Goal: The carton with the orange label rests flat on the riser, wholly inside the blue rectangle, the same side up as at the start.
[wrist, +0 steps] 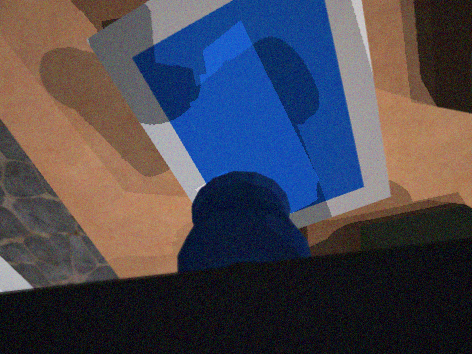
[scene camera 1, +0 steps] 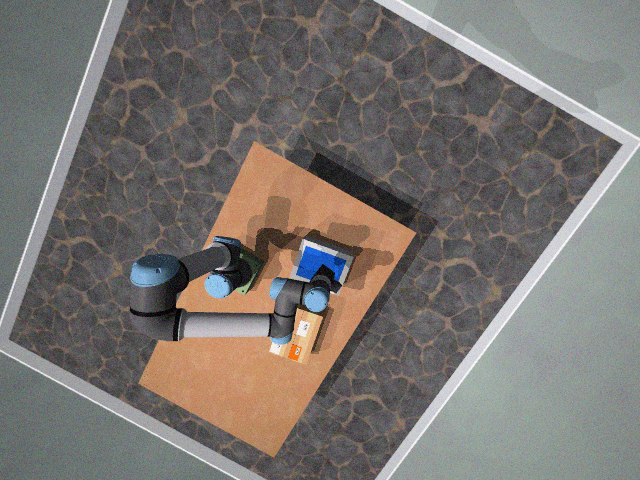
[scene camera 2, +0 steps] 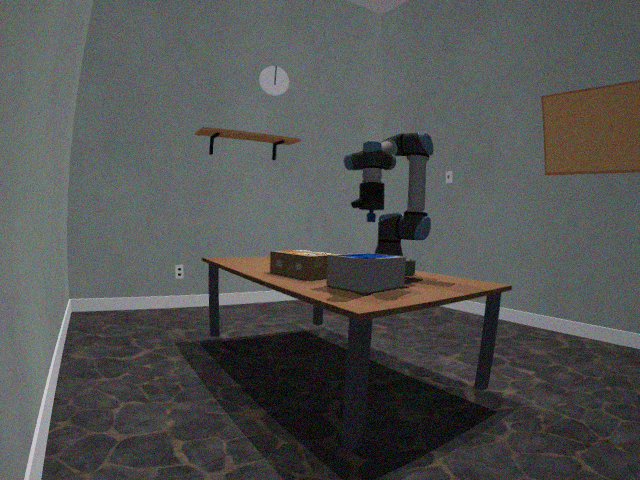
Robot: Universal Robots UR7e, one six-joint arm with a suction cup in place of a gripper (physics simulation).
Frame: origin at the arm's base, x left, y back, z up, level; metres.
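Seen in the pictures: hand at its tool point: (wrist: 241, 216) (scene camera 2: 371, 221); arm's base at its link origin: (scene camera 1: 237, 272).
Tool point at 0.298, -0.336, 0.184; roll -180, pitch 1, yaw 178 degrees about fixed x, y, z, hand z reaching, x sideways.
Pixels of each thing's top centre, then the offset from my tool point to it, as dx, dy, dz. Level surfaces: height alone.
- carton with the orange label, top centre: (scene camera 2: 287, 252) (scene camera 1: 301, 350) -0.444, -0.149, -0.155
- grey riser at its top centre: (wrist: 264, 131) (scene camera 2: 367, 255) (scene camera 1: 320, 267) -0.025, +0.009, -0.134
- blue rectangle at its top centre: (wrist: 264, 131) (scene camera 2: 367, 255) (scene camera 1: 320, 267) -0.025, +0.009, -0.134
- table at its surface level: dz -0.254
The carton with the orange label (scene camera 1: 295, 352) (scene camera 2: 287, 252) lies label up on the table, at the lower end of a tight carton group; the arm partly covers that group in the top view. The grey riser (scene camera 1: 330, 250) (scene camera 2: 361, 273) (wrist: 360, 100) stands beside the group, apart from it. Its top bears the blue rectangle (scene camera 1: 320, 258) (scene camera 2: 369, 255) (wrist: 240, 125), with no carton on it. My gripper, a dark blue suction cup (scene camera 2: 371, 217) (wrist: 241, 192), hangs well above the riser, holding nothing. The arm hides the cup in the top view.
Against the orange-labelled carton lie cartons with white labels (scene camera 1: 303, 327) (scene camera 1: 275, 347). The arm's green base plate (scene camera 1: 250, 279) is on the table (scene camera 1: 222, 387) (scene camera 2: 444, 291), left of the riser in the top view. The forearm (scene camera 1: 224, 324) stretches across the table to the cartons.
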